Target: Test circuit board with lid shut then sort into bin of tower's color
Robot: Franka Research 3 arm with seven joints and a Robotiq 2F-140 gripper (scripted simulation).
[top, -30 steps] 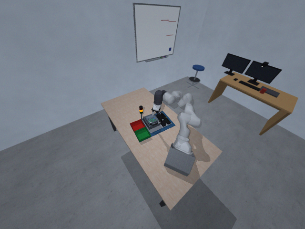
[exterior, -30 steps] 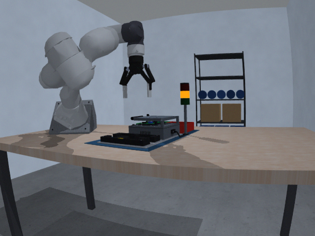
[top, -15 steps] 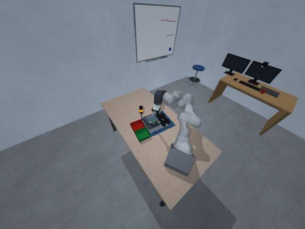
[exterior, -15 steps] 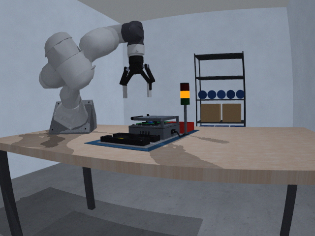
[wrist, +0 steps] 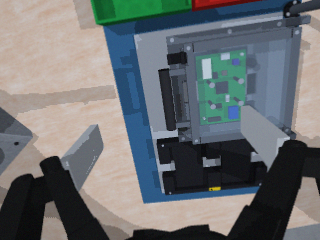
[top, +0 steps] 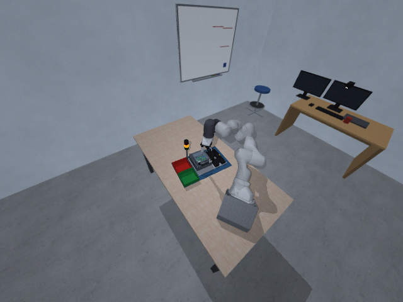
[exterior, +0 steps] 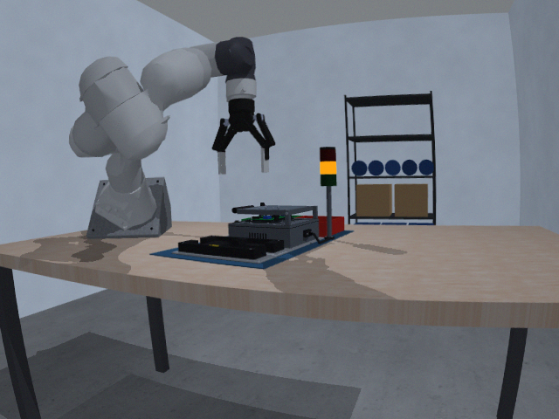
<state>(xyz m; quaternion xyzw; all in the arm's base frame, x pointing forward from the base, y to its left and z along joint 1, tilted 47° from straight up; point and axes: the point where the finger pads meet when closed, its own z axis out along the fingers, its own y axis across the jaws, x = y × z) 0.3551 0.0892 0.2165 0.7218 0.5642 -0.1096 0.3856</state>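
Now: hand 40 mm short of the black latch hook, 40 mm to the right of it and 110 mm above it. Also, from my hand: tester plate: 90 mm ahead, 30 mm to the right, 130 mm below; green circuit board: 80 mm ahead, 30 mm to the right, 130 mm below; tester lid: 80 mm ahead, 30 mm to the right, 110 mm below.
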